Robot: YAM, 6 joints.
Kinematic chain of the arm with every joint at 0, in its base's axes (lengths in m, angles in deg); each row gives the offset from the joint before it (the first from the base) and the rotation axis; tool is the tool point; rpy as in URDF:
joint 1: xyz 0 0 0.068 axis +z
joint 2: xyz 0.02 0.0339 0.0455 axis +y
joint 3: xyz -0.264 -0.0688 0 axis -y
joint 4: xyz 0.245 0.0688 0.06 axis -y
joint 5: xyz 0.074 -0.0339 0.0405 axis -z
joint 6: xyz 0.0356 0 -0.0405 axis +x
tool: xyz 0 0 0 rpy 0 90 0
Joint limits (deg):
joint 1: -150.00..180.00
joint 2: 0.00..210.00
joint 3: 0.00..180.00
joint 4: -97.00..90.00
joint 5: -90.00..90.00
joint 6: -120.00..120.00
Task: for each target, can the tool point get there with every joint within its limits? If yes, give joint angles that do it. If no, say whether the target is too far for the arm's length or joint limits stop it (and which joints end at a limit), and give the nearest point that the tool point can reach.
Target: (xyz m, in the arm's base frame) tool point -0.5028 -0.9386 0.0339
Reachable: no: too far | nearest point -0.3041 -0.5677 0.0660 | short by 0.422 m
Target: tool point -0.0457 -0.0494 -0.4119
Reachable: no: joint limits stop it (at a limit: joint 2) | nearest point -0.0660 -0.0713 -0.3471 | short by 0.071 m
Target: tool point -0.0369 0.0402 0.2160
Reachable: yes | joints 130.75 26.24 33.25 -78.10 -2.71 2.95
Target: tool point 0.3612 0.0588 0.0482
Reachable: yes | joints 12.36 126.39 68.85 -28.76 33.97 68.37
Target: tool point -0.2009 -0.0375 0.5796
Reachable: yes | joints 11.10 38.46 138.35 -59.62 -3.02 50.03
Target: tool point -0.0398 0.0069 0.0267
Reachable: yes | joints 126.19 185.57 26.82 -81.86 -52.01 -15.81
